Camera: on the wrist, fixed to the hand. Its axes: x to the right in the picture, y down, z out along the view.
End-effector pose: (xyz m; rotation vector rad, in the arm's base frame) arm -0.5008 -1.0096 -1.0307 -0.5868 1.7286 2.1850
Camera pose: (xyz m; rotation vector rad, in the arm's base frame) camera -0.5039 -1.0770 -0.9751 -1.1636 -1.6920 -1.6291
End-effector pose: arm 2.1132 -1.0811 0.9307 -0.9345 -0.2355 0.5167
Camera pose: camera 2.0952 -1.0998 0.8472 -0.5714 0.1851 2.0767
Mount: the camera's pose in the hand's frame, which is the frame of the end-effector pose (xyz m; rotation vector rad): -0.0228 0.0647 -0.0542 0.2741 -0.4493 1.4853
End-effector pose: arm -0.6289 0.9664 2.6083 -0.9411 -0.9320 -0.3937
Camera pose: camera -0.5722 0.9556 2.5427 -1.2244 -0.4379 1.2075
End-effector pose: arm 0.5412 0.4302 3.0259 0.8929 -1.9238 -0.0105
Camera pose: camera 0.5517 0.5099 3.0603 -0.6071 -2.6056 1.0004
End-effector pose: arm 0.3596 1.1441 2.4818 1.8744 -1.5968 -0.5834
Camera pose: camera 0.3455 1.1691 2.5644 0.2551 -2.8275 -0.0651
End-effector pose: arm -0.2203 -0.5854 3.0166 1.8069 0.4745 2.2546
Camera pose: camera -0.2657 -0.6598 3.0098 -1.7286 0.5453 -1.1405
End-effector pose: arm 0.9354 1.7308 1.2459 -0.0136 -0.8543 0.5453
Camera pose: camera 0.9331 1.7871 1.1791 -0.3025 -1.1050 2.1139
